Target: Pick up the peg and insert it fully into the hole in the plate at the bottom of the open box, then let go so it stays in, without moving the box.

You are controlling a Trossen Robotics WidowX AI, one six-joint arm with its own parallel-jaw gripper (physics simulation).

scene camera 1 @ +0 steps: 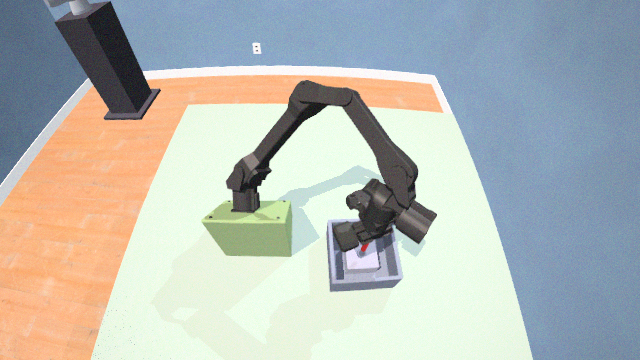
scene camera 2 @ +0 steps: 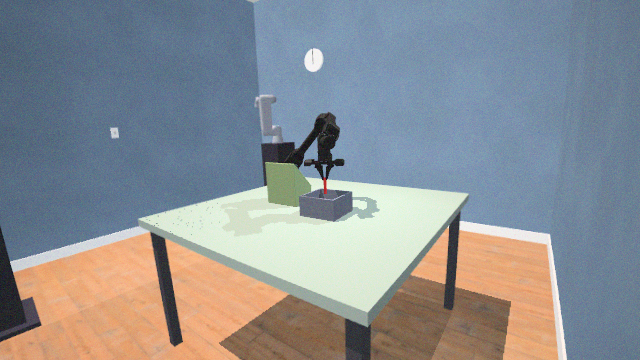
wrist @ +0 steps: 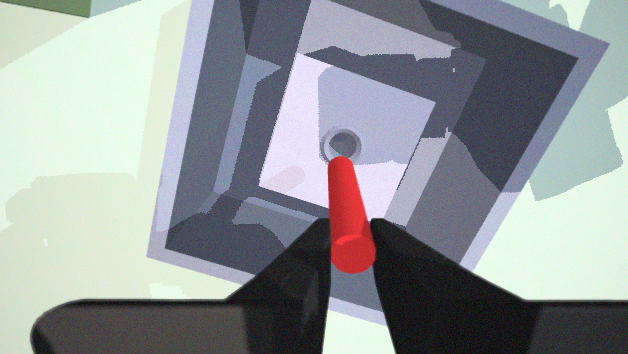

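Where they show: gripper, between the fingertips: (scene camera 1: 367, 239) (scene camera 2: 324, 180) (wrist: 349, 230); arm's base, origin of its link: (scene camera 1: 245, 209) (scene camera 2: 286, 173).
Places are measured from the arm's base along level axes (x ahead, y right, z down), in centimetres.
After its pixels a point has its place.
Note:
A red peg (scene camera 1: 364, 247) @(x 32.4, y 7.4, z 3.4 cm) (scene camera 2: 325, 186) @(x 33.1, y 7.1, z 2.7 cm) (wrist: 345, 205) @(x 32.3, y 6.2, z 0.4 cm) is held near its upper end by my gripper (scene camera 2: 325, 178) @(x 32.6, y 6.8, z -0.2 cm) (wrist: 349, 230) @(x 32.6, y 6.8, z -0.2 cm), which is shut on it. In scene camera 2 the peg stands about upright, its lower end at the height of the box's rim. The open grey-blue box (scene camera 1: 365, 286) @(x 34.0, y 15.8, z 11.8 cm) (scene camera 2: 316, 207) @(x 34.2, y 15.8, z 10.8 cm) (wrist: 175, 120) @(x 23.7, y 7.9, z 6.5 cm) stands on the table under the gripper. A pale square plate (scene camera 1: 361, 261) @(x 32.7, y 8.9, z 10.5 cm) (wrist: 285, 130) @(x 29.0, y 7.0, z 10.5 cm) lies at its bottom. The round hole (wrist: 343, 144) shows in the wrist view just beyond the peg's lower tip. The gap between tip and plate is hard to judge.
A green block (scene camera 1: 257, 237) @(x 4.2, y 7.2, z 1.7 cm) (scene camera 2: 282, 184) @(x 3.4, y 7.3, z 4.7 cm) bears the arm's base, beside the box. The pale green table (scene camera 1: 430, 320) @(x 54.1, y 24.9, z 16.3 cm) (scene camera 2: 280, 250) @(x 45.4, y 49.8, z 16.3 cm) carries both. A dark pedestal (scene camera 1: 107, 65) with another arm stands on the floor farther back.

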